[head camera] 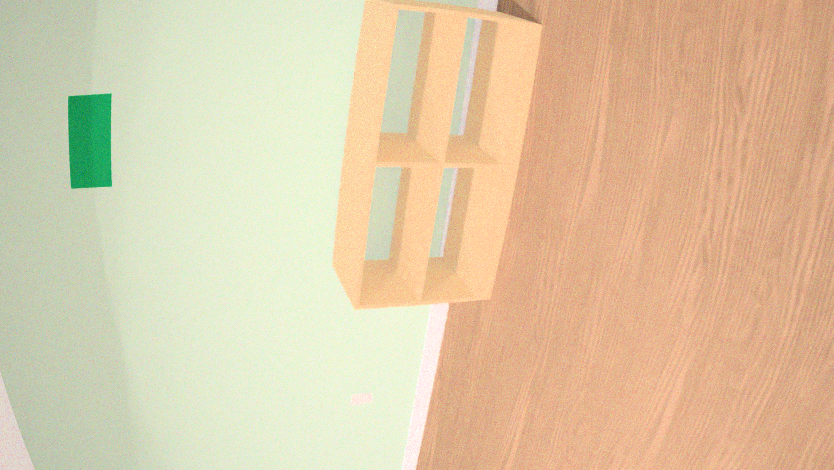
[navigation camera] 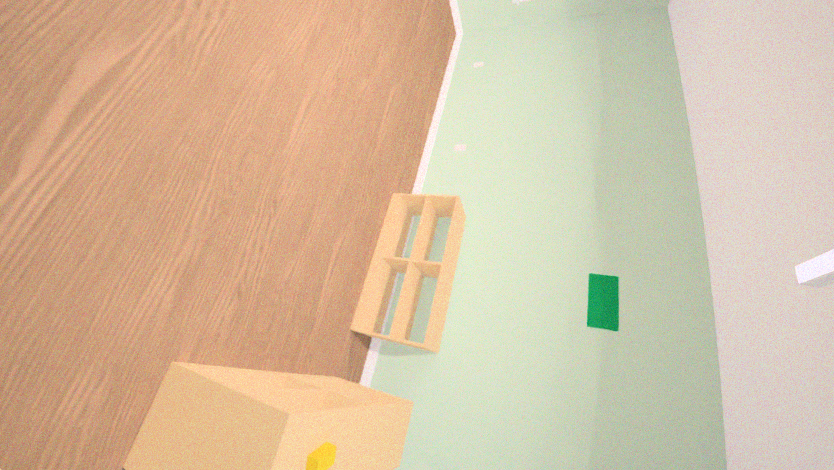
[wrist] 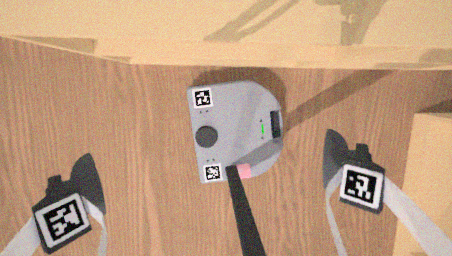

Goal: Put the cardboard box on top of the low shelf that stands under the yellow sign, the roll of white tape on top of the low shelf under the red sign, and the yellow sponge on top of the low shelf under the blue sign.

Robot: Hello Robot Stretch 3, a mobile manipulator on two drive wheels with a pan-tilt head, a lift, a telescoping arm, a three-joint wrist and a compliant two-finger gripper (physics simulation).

In view: the gripper (wrist: 214,161) and a green sign (head camera: 89,116).
The green sign is seen too in the navigation camera view (navigation camera: 603,293).
